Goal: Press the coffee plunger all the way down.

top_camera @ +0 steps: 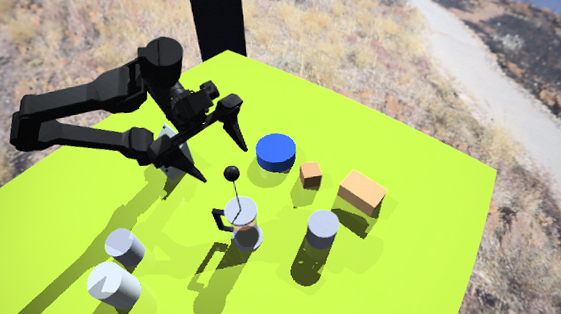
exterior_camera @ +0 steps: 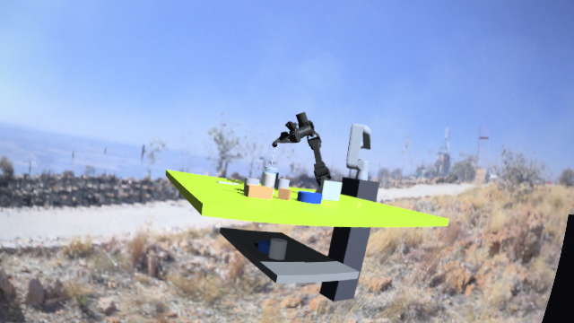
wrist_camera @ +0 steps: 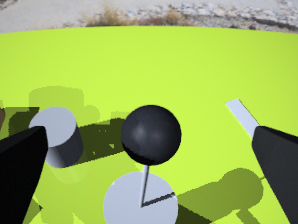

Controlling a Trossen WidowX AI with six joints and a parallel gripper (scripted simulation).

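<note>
The coffee press lies 10 mm behind my gripper tip, 10 mm to the right of it and 140 mm below it. The rest, counted from my gripper tip: orange box: 190 mm ahead, 270 mm to the left, 240 mm below; then orange cube: 40 mm ahead, 240 mm to the left, 240 mm below.
</note>
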